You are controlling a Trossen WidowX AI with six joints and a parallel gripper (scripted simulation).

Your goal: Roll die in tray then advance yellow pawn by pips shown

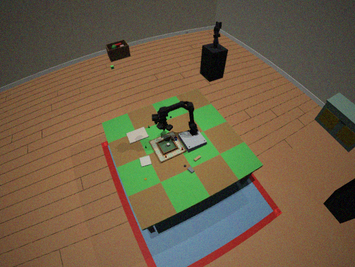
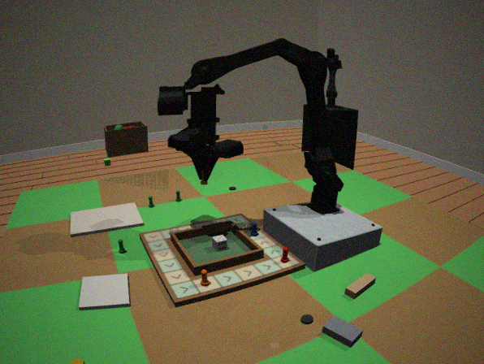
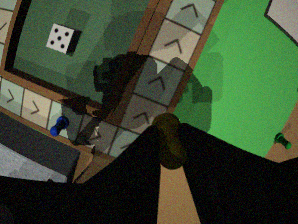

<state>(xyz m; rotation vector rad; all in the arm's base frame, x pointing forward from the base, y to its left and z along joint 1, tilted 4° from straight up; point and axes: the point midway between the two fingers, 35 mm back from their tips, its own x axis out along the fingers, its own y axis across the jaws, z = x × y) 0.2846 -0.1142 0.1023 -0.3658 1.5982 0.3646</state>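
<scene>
Right now my gripper tip is 110 mm to the right of the die, 110 mm above it and 10 mm short of it. Also, from my gripper tip: blue pawn: 110 mm below, 90 mm to the left, 90 mm behind; then yellow pawn: 10 mm above; then green-floored tray: 130 mm below, 110 mm to the left, 20 mm ahead.
</scene>
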